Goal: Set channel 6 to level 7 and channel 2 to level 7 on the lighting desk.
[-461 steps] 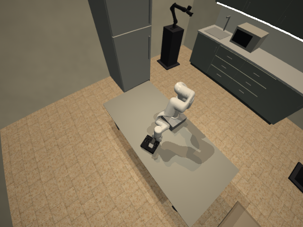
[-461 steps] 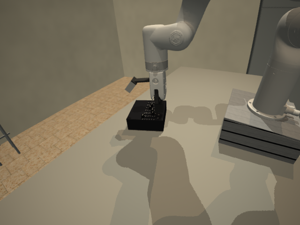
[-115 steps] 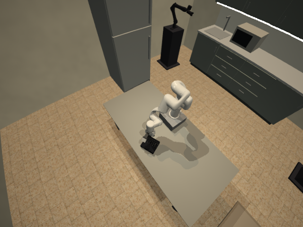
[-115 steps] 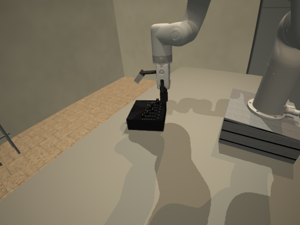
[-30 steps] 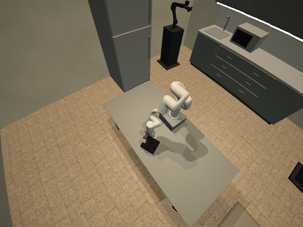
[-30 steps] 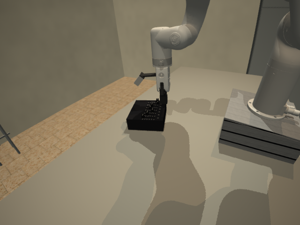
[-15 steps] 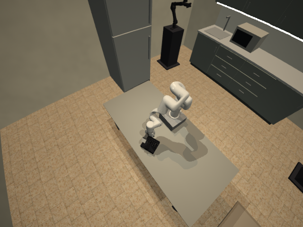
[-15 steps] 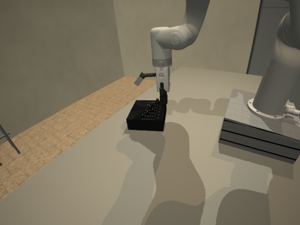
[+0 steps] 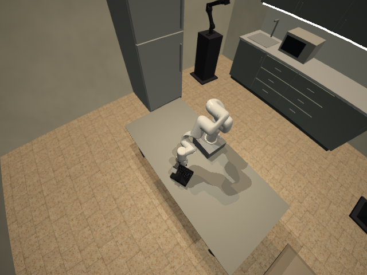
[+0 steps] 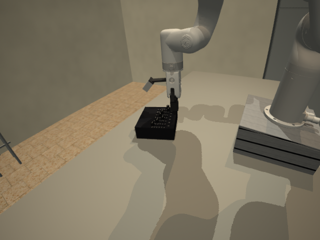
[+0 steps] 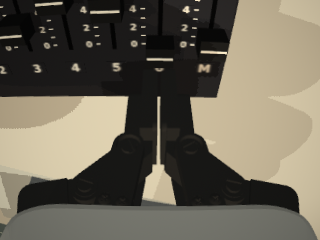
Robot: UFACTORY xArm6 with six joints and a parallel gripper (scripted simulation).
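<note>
Right now the channel 2 fader cap is 10 mm ahead of my hand, 100 mm to the left of it and 10 mm below it. The rest, counted from my hand: channel 6 fader cap: 20 mm ahead, 10 mm to the left, 10 mm below; then channel 1 fader cap: 20 mm ahead, 130 mm to the left, 10 mm below.
</note>
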